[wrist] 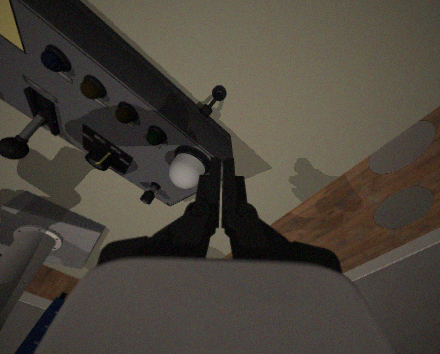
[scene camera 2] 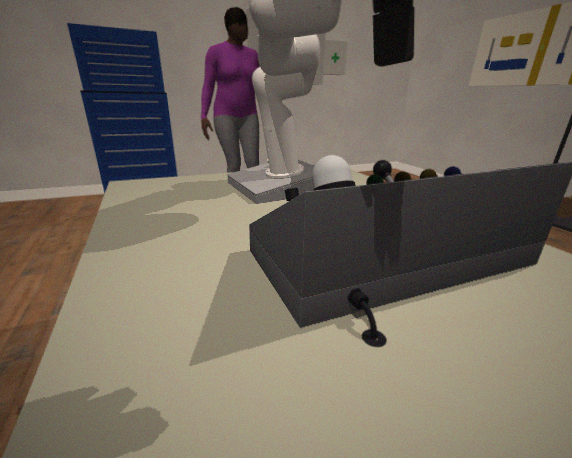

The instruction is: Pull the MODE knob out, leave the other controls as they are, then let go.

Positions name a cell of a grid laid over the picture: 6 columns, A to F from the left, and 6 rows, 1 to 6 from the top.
Note:
I see my gripper (scene camera 2: E1) and a control console (scene camera 2: D4).
My gripper shows as well in the wrist view (wrist: D3). The control console shows as well in the wrist view (wrist: B2).

